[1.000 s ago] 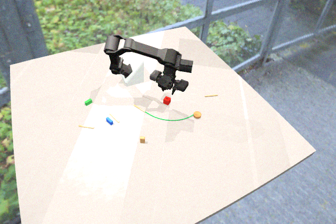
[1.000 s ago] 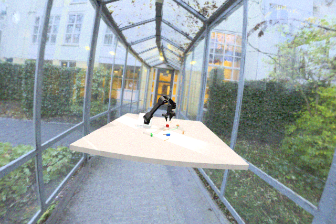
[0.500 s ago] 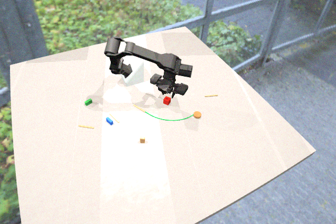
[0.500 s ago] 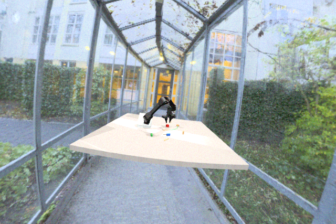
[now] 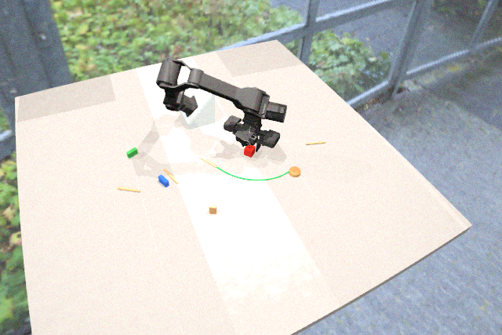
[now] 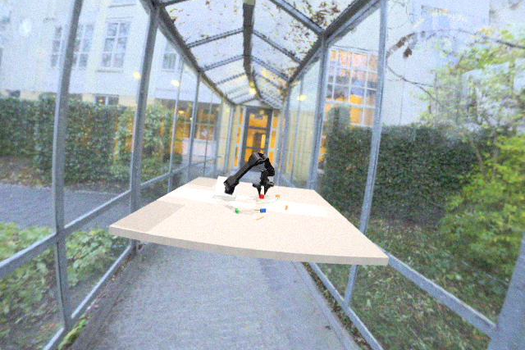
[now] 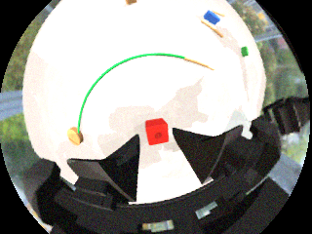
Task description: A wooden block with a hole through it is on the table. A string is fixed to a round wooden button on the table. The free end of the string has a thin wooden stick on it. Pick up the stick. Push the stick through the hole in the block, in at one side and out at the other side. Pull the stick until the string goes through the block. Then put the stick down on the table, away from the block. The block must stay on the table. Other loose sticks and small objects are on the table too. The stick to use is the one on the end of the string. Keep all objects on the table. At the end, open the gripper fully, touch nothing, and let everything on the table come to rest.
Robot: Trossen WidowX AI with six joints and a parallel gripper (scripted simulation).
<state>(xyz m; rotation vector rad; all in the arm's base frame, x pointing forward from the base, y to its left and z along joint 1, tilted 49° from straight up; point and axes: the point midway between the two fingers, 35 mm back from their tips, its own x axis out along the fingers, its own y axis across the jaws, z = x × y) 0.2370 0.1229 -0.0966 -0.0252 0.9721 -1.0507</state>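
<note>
Now: gripper tip 1 cm above the red block. Round my gripper tip: wooden block 20 cm ahead, 19 cm to the right, 1 cm below; then thin wooden stick 14 cm to the right, 2 cm below, 1 cm ahead; then round wooden button 13 cm ahead, 12 cm to the left, 2 cm below.
</note>
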